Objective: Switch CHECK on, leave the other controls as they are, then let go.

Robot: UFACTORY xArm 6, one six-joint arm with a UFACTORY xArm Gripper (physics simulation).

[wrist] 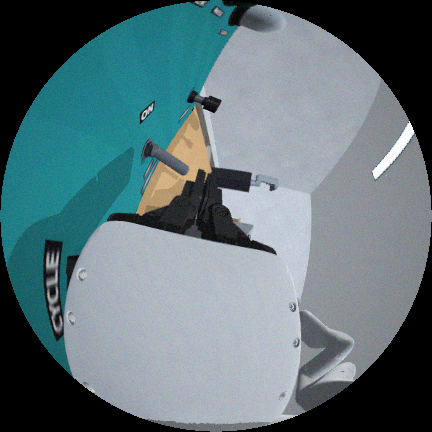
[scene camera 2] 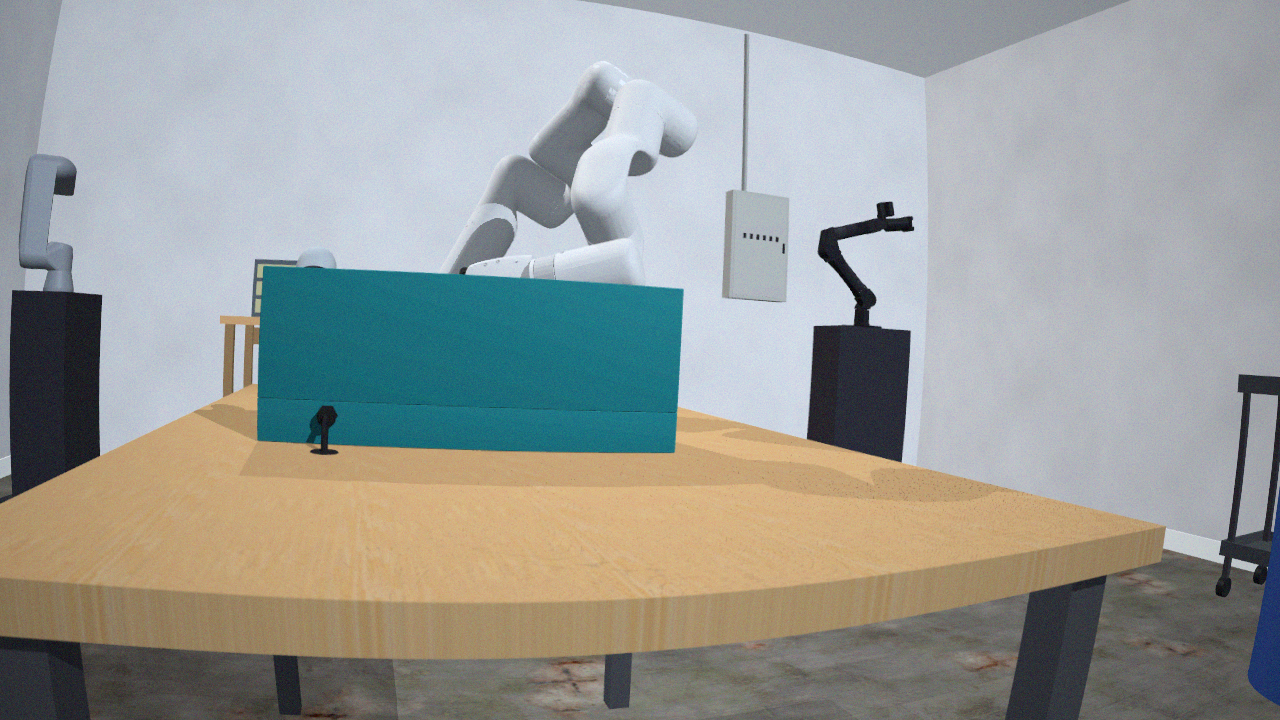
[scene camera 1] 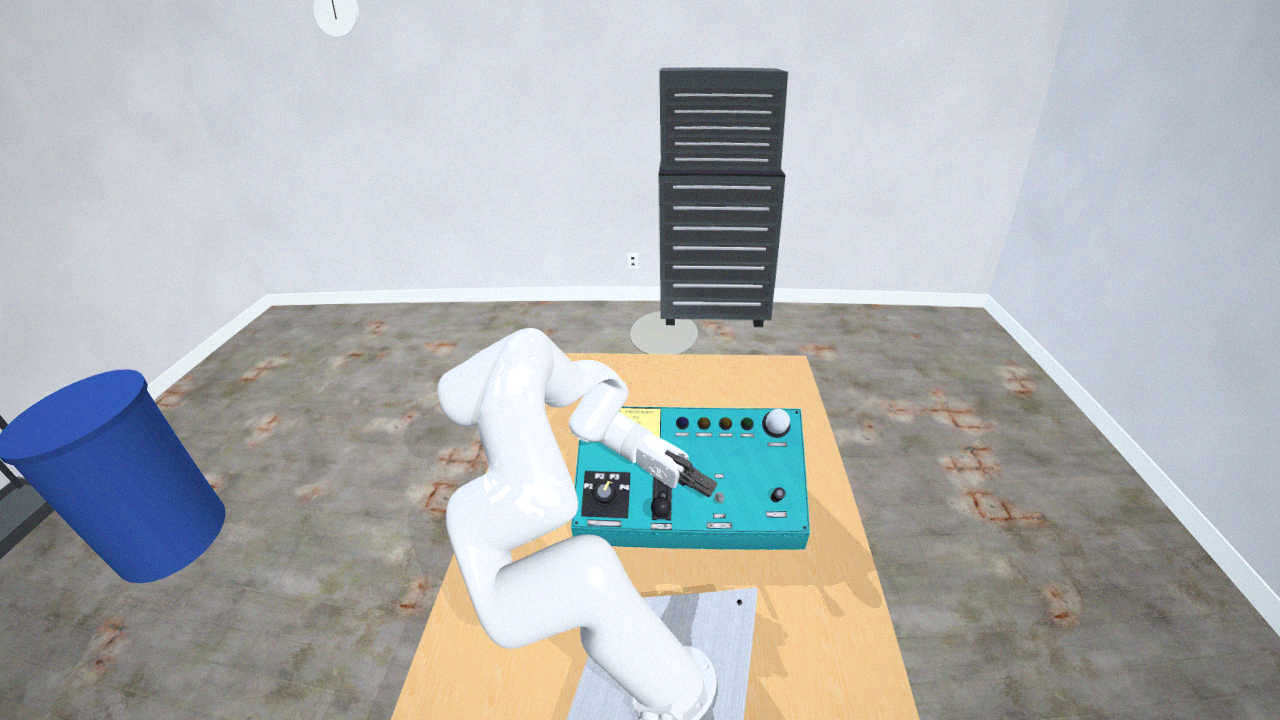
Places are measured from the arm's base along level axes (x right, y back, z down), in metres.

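Pixels of known places: gripper, fingertip midpoint: [wrist: 202, 184] [scene camera 1: 713, 490]; arm's base, link origin: [scene camera 1: 675, 688].
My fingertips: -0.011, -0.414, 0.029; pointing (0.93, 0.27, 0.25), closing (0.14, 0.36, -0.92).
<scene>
Ahead of a thing's pixels: the offset from my fingertips to its top centre, as dx, dy, dz. "spot": to the spot under its first point.
The teal control panel [scene camera 1: 756, 461] [scene camera 2: 465, 358] [wrist: 95, 75] stands on the table. The toggle beside the ON plate @[spot: +0.003, -0.072, +0.034] [wrist: 147, 112] is a grey lever @[+0.013, -0.016, +0.020] [scene camera 1: 719, 497] [wrist: 171, 161]; its name plate is unreadable here, so I cannot confirm the word CHECK. In the wrist view the lever sticks out of the panel and appears to lean away from the ON plate. My gripper [scene camera 1: 713, 490] [wrist: 202, 184] is shut and empty. Its fingertips are close to the lever's free end, on the side away from the ON plate; whether they touch is unclear. Scene camera 2 shows the panel's back, which hides the fingertips.
A black-knobbed slider @[-0.100, +0.029, -0.012] [scene camera 1: 660, 507] and a rotary selector @[-0.224, +0.020, +0.016] [scene camera 1: 605, 491] are left of the toggle. A small black knob @[+0.129, -0.050, +0.011] [scene camera 1: 777, 493] [wrist: 212, 103] is to the right. A pale dome @[spot: +0.107, -0.167, -0.061] [scene camera 1: 776, 421] [wrist: 262, 19] and a row of dark lamps line the panel's far part.
</scene>
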